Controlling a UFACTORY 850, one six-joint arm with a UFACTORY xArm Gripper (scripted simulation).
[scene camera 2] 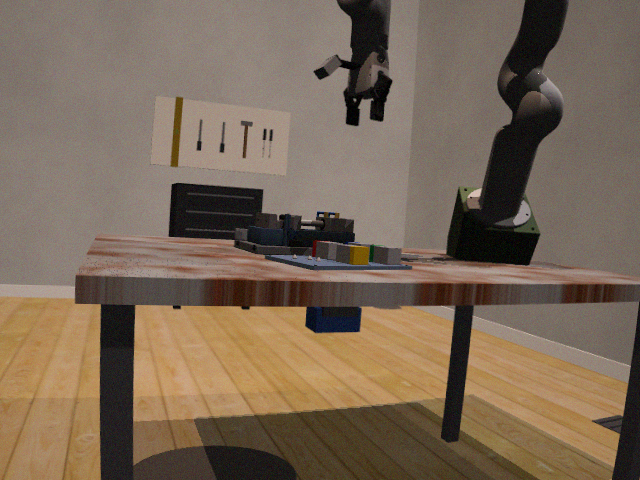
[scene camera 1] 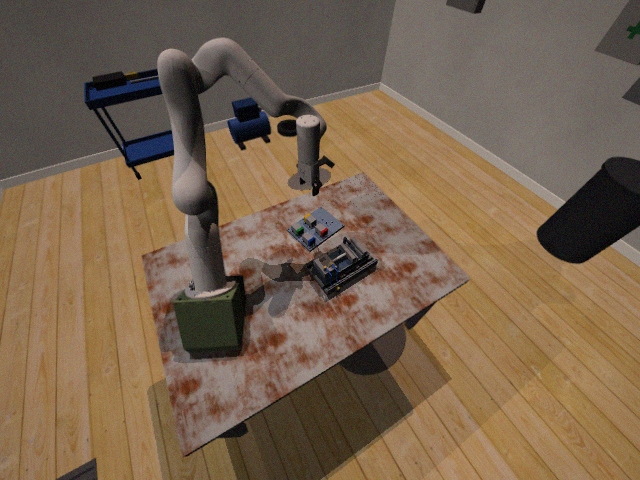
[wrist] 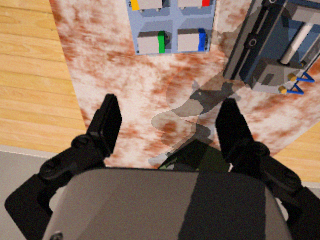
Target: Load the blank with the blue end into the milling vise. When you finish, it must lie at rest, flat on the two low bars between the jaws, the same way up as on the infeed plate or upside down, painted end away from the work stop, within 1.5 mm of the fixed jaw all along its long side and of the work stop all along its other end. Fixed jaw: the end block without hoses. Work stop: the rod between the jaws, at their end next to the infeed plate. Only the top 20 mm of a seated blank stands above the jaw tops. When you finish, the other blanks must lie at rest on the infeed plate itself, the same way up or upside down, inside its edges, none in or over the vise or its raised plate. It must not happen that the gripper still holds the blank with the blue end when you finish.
Labels:
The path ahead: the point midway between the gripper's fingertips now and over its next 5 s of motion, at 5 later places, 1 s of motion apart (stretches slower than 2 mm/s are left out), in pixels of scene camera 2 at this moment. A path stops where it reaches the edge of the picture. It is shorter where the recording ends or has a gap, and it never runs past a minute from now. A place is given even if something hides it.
My gripper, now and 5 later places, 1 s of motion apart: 363, 122; 363, 148; 362, 186; 361, 216; 361, 214; 361, 211

